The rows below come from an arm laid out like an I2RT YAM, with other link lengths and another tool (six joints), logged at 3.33 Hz.
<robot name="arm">
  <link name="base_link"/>
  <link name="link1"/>
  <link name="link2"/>
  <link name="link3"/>
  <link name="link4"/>
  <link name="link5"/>
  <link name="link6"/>
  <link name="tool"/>
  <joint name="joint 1" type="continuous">
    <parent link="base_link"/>
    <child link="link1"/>
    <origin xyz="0 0 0.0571" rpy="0 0 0"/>
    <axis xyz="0 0 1"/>
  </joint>
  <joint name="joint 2" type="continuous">
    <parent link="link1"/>
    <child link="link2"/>
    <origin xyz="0.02 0.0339 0.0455" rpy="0 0 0"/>
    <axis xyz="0 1 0"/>
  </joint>
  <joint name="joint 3" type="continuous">
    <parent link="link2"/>
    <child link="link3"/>
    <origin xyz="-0.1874 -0.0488 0" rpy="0 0 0"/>
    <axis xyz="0 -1 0"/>
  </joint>
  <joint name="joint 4" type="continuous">
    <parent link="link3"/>
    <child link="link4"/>
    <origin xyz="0.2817 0.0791 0.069" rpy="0 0 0"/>
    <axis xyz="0 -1 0"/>
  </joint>
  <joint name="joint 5" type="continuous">
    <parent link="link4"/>
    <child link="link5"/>
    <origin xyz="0.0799 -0.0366 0.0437" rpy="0 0 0"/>
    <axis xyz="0 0 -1"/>
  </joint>
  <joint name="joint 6" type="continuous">
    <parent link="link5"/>
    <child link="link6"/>
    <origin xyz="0.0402 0 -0.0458" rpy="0 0 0"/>
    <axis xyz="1 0 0"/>
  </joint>
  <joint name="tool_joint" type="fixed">
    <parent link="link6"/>
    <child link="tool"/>
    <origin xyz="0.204 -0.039 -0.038" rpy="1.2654 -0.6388 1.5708"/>
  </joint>
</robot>
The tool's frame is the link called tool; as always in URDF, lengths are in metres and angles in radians. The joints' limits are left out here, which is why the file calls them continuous.
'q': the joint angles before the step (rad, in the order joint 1, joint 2, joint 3, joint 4, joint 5, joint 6). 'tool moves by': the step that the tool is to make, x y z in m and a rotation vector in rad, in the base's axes. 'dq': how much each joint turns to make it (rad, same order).
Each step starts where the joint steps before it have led.
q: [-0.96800, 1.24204, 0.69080, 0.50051, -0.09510, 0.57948]
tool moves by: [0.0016, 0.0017, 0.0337, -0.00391, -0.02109, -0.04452]
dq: [0.03846, -0.05022, 0.06340, -0.09715, 0.08228, 0.01840]
